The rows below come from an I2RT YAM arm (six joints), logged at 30 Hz.
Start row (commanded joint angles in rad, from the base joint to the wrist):
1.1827, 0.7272, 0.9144, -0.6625, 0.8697, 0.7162
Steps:
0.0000, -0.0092, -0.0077, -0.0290, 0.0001, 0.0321
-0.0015, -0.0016, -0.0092, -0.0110, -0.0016, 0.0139
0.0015, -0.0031, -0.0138, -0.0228, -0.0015, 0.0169
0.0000, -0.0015, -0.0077, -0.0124, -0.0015, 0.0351
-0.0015, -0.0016, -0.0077, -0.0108, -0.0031, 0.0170
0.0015, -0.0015, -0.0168, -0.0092, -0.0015, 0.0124
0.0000, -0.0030, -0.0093, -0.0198, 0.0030, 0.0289
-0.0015, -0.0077, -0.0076, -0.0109, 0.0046, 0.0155
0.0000, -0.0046, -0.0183, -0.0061, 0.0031, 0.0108
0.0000, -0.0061, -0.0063, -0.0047, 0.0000, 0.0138
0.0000, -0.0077, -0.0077, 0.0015, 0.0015, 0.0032
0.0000, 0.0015, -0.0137, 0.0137, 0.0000, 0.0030
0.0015, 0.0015, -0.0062, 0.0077, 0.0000, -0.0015
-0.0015, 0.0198, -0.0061, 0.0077, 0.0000, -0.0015
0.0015, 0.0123, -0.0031, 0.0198, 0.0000, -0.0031
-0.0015, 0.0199, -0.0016, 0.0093, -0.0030, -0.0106
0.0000, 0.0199, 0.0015, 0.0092, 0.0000, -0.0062
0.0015, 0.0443, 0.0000, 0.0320, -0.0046, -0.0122
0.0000, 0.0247, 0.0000, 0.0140, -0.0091, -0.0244
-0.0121, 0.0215, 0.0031, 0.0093, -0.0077, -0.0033
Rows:
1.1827, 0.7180, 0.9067, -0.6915, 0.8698, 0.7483
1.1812, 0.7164, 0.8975, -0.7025, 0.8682, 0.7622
1.1827, 0.7133, 0.8837, -0.7253, 0.8667, 0.7791
1.1827, 0.7118, 0.8760, -0.7377, 0.8652, 0.8142
1.1812, 0.7102, 0.8683, -0.7485, 0.8621, 0.8312
1.1827, 0.7087, 0.8515, -0.7577, 0.8606, 0.8436
1.1827, 0.7057, 0.8422, -0.7775, 0.8636, 0.8725
1.1812, 0.6980, 0.8346, -0.7884, 0.8682, 0.8880
1.1812, 0.6934, 0.8163, -0.7945, 0.8713, 0.8988
1.1812, 0.6873, 0.8100, -0.7992, 0.8713, 0.9126
1.1812, 0.6796, 0.8023, -0.7977, 0.8728, 0.9158
1.1812, 0.6811, 0.7886, -0.7840, 0.8728, 0.9188
1.1827, 0.6826, 0.7824, -0.7763, 0.8728, 0.9173
1.1812, 0.7024, 0.7763, -0.7686, 0.8728, 0.9158
1.1827, 0.7147, 0.7732, -0.7488, 0.8728, 0.9127
1.1812, 0.7346, 0.7716, -0.7395, 0.8698, 0.9021
1.1812, 0.7545, 0.7731, -0.7303, 0.8698, 0.8959
1.1827, 0.7988, 0.7731, -0.6983, 0.8652, 0.8837
1.1827, 0.8235, 0.7731, -0.6843, 0.8561, 0.8593
1.1706, 0.8450, 0.7762, -0.6750, 0.8484, 0.8560

